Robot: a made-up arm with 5 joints. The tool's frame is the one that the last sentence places.
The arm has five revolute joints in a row. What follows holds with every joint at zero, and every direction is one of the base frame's.
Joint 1 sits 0.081 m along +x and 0.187 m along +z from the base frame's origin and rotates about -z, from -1.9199 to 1.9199 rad.
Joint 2 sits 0.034 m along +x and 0.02 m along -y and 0.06 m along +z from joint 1 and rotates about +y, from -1.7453 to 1.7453 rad.
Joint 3 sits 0.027 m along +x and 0.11 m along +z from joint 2 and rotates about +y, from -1.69 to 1.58 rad.
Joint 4 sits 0.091 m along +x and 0.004 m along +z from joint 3 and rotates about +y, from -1.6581 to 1.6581 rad.
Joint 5 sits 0.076 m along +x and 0.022 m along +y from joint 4 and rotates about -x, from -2.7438 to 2.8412 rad.
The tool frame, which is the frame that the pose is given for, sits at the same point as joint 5; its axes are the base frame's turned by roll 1.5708, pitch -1.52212 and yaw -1.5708 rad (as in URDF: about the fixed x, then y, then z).
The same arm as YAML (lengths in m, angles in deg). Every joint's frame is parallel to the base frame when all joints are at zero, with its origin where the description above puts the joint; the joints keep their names.
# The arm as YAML. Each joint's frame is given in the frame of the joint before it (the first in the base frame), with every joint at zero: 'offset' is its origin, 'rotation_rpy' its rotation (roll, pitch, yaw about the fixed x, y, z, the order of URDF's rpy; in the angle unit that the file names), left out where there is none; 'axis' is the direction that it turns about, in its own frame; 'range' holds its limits. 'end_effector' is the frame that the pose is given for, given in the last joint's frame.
length_unit: m
angle_unit: deg
chain:
  - id: joint 1
    offset: [0.081, 0.0, 0.187]
    axis: "-z"
    range: [-110.0, 110.0]
  - id: joint 2
    offset: [0.034, -0.02, 0.06]
    axis: "+y"
    range: [-100.0, 100.0]
  - id: joint 3
    offset: [0.027, 0.0, 0.11]
    axis: "+y"
    range: [-96.83, 90.53]
  - id: joint 4
    offset: [0.091, 0.0, 0.004]
    axis: "+y"
    range: [-95.0, 95.0]
  - id: joint 5
    offset: [0.076, 0.022, 0.0]
    axis: "-x"
    range: [-157.21, 162.79]
end_effector:
  offset: [0.0, 0.0, 0.0]
  rotation_rpy: [90.0, -87.21, -90.0]

